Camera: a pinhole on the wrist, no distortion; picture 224 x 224 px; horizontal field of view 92.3 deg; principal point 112.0 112.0 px. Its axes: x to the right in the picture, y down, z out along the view. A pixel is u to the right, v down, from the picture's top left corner.
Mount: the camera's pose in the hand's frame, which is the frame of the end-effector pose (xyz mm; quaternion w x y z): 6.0 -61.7 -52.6 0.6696 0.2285 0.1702 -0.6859
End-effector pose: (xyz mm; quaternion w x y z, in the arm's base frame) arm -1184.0 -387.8 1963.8 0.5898 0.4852 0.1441 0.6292
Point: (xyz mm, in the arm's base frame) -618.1 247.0 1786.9
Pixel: outside the picture
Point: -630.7 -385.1 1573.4
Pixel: 173.2 105.0
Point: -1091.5 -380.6 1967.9
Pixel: 32.1 140.6
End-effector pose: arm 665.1 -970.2 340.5 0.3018 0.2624 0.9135 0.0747
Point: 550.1 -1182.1 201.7
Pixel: 178.9 139.0
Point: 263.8 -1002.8 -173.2
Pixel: outside the picture
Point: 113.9 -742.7 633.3
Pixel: behind the camera
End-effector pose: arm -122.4 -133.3 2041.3 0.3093 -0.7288 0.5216 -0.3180
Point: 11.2 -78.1 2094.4
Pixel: 102.8 108.6
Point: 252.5 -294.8 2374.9
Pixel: outside the picture
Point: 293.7 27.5 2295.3
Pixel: 165.9 116.5
